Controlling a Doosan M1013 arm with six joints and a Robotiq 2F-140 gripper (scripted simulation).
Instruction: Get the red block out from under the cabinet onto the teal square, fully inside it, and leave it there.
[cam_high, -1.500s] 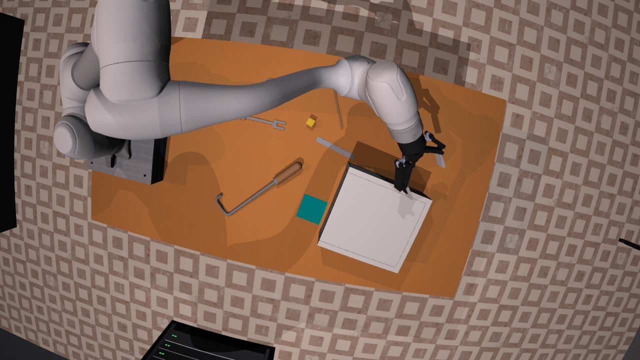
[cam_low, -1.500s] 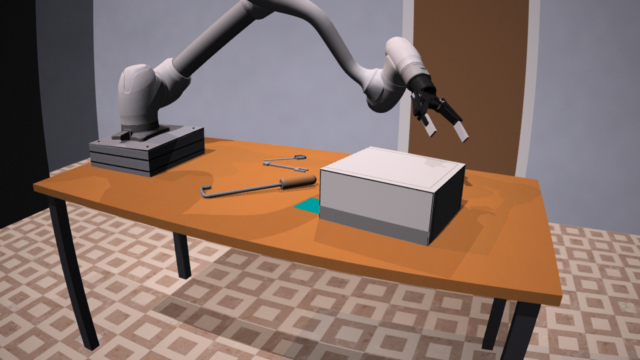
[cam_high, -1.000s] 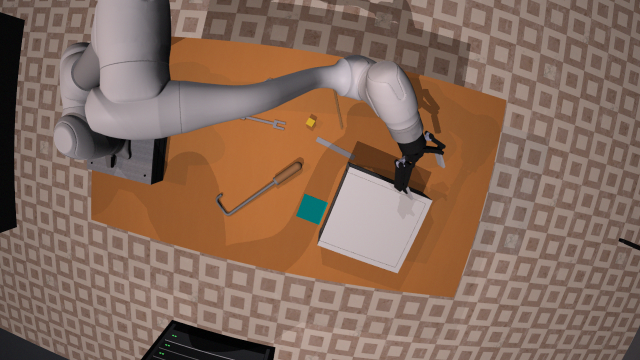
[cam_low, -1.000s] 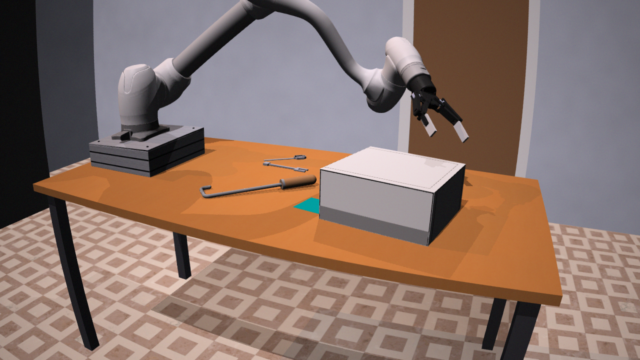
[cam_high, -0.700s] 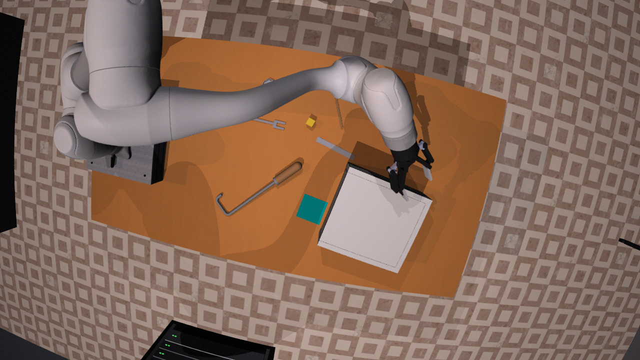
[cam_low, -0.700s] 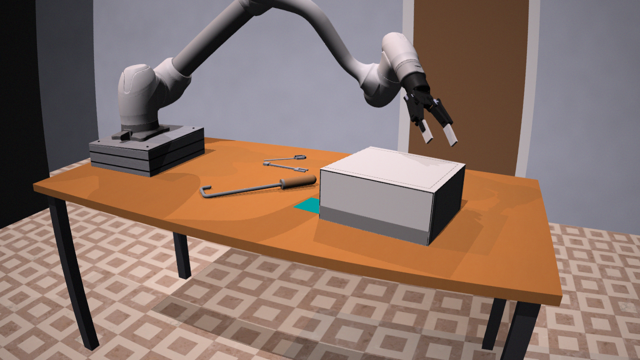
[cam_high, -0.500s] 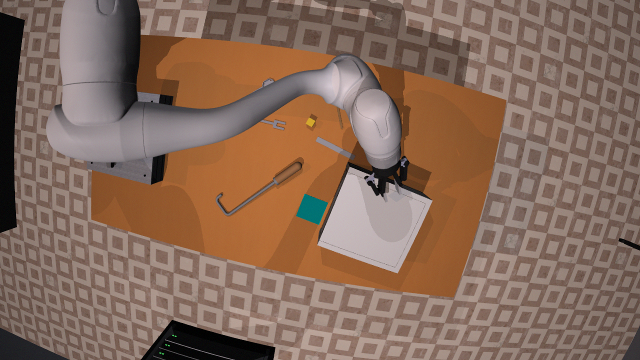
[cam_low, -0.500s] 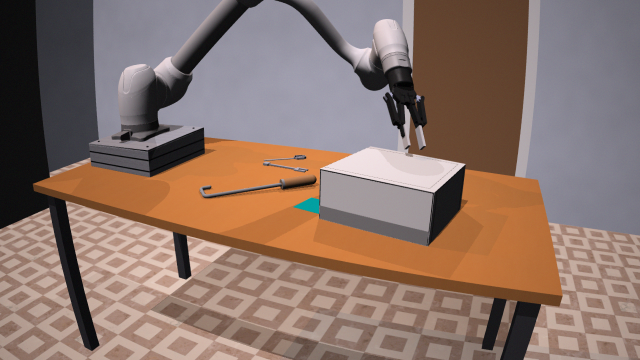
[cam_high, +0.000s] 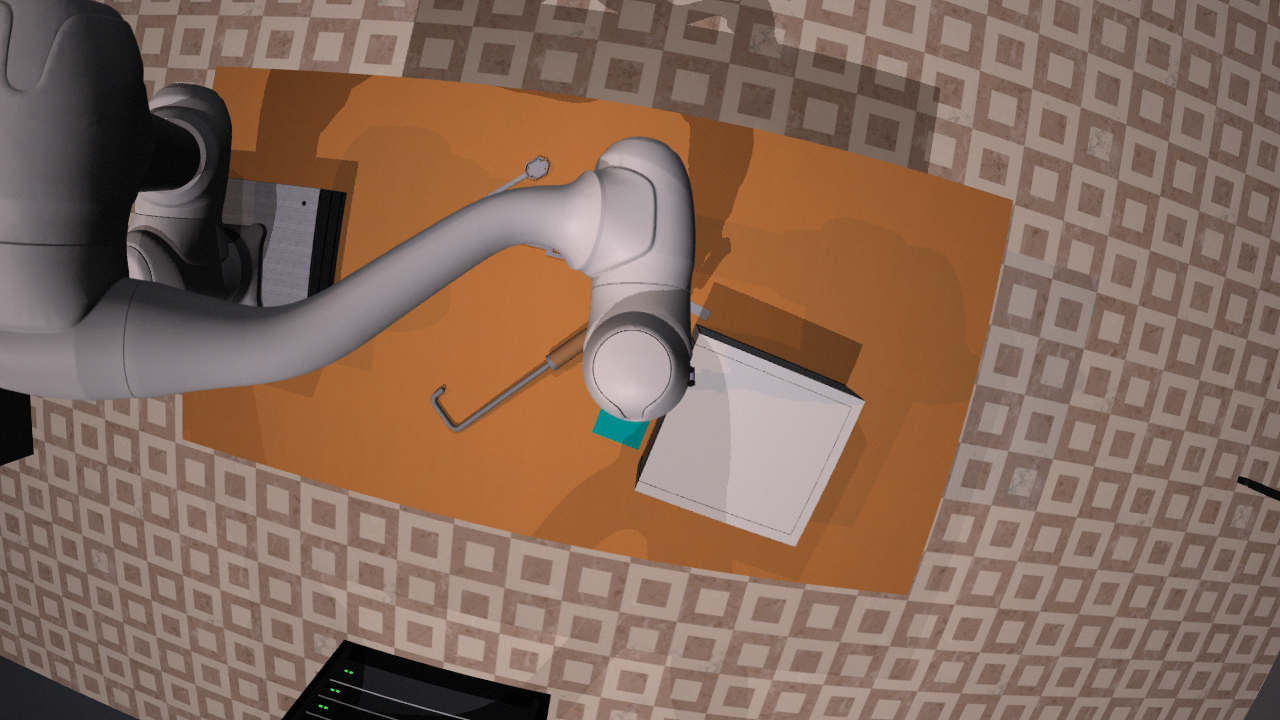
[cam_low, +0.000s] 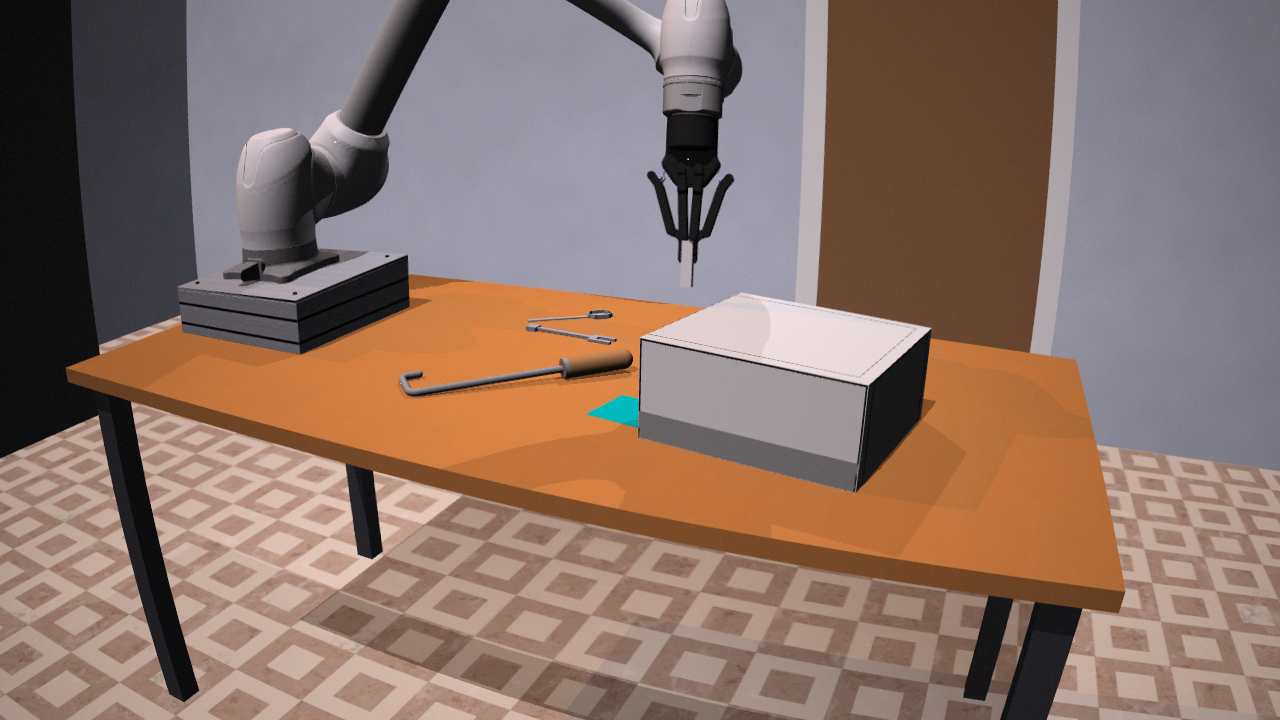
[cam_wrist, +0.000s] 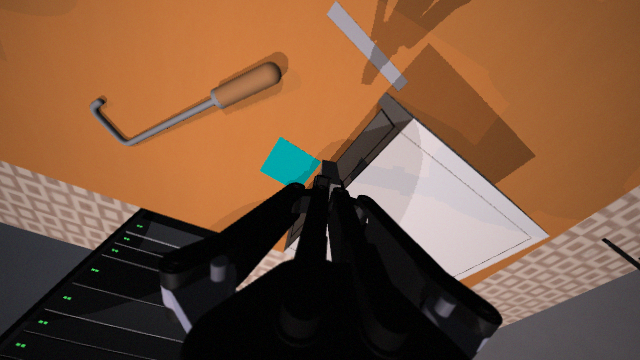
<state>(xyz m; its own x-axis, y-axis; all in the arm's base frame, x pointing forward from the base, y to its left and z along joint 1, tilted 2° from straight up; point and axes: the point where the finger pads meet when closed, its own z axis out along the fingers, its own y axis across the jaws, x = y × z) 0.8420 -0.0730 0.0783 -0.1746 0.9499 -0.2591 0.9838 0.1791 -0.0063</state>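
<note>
Right now my hand is 26 cm past the hook tool, 5 cm to the left of it and 18 cm above it. Also, from my hand: flat grey bar (1 cm ahead, 12 cm to the left, 19 cm below); then teal square (4 cm behind, 12 cm to the right, 19 cm below); then red block (15 cm ahead, 14 cm to the right, 17 cm below).
</note>
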